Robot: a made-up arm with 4 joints. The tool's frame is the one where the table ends. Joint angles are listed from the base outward.
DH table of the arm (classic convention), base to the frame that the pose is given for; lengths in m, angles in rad. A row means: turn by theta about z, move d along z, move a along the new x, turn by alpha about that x. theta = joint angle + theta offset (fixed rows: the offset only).
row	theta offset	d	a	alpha
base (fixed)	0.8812	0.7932	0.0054	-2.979
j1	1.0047	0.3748	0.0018	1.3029
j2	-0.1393	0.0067	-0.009	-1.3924
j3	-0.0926	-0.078	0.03	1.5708
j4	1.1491	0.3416	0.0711	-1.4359
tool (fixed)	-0.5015	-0.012	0	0
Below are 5 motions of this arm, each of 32 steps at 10 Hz.
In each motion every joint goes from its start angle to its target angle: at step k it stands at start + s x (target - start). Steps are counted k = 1, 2, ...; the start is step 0. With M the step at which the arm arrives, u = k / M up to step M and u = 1 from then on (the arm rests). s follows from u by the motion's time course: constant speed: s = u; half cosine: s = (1 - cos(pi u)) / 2; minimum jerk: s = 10 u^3 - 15 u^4 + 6 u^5.
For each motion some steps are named. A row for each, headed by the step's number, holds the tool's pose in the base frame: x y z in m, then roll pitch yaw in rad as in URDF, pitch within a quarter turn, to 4 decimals.
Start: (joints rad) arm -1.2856 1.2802 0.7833 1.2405
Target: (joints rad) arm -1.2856 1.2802 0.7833 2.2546
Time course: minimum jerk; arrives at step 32
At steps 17, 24, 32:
17: -0.2143 0.3101 0.2815 1.0407 -0.1802 2.9444
24: -0.2063 0.3285 0.2957 1.2738 -0.3429 2.6817
32: -0.2025 0.3341 0.2990 1.3558 -0.3797 2.5912

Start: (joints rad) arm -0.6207 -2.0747 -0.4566 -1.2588
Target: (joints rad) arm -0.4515 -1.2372 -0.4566 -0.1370
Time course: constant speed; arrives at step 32
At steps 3, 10, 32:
3: -0.2603 0.2746 0.2260 1.1880 -0.2329 2.5260
10: -0.2655 0.2822 0.2491 1.5566 -0.3648 2.1993
32: -0.2533 0.3001 0.2892 2.6487 0.0749 1.2588

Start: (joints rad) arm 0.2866 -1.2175 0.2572 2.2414
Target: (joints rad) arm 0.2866 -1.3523 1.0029 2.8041
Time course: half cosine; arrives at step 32
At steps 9, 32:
9: -0.0339 0.3998 0.4512 -0.5185 0.6839 2.0238
32: -0.0366 0.3260 0.6439 -0.6685 0.0041 1.9889

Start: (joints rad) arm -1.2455 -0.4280 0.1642 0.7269
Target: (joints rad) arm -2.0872 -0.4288 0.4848 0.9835
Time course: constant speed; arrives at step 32
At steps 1, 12, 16, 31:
1: -0.3579 0.1817 0.4619 -2.0183 0.8949 2.2233
12: -0.3779 0.1094 0.4747 -1.9093 0.8786 2.5135
16: -0.3811 0.0822 0.4789 -1.8691 0.8731 2.6207
31: -0.3737 -0.0199 0.4927 -1.7127 0.8538 3.0326

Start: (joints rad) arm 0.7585 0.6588 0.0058 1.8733
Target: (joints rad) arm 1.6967 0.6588 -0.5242 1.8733
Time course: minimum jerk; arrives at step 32
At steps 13, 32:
13: 0.2612 0.2175 0.4813 0.4317 -0.3900 1.5308
32: 0.2931 0.1074 0.5230 0.2827 -0.4047 1.2520

